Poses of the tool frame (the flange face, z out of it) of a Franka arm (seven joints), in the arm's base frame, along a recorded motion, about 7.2 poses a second.
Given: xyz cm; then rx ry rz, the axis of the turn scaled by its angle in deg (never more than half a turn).
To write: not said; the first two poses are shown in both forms.
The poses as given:
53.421 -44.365 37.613 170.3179 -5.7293 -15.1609
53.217 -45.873 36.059 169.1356 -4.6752 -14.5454
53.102 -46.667 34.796 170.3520 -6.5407 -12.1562
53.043 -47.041 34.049 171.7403 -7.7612 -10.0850
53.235 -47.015 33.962 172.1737 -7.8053 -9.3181
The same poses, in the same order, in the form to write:
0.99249 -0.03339 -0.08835 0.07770 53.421 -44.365 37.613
0.99202 -0.02742 -0.08531 0.08868 53.217 -45.873 36.059
0.99360 -0.03815 -0.07090 0.07924 53.102 -46.667 34.796
0.99496 -0.04496 -0.05843 0.06792 53.043 -47.041 34.049
0.99544 -0.04513 -0.05387 0.06451 53.235 -47.015 33.962

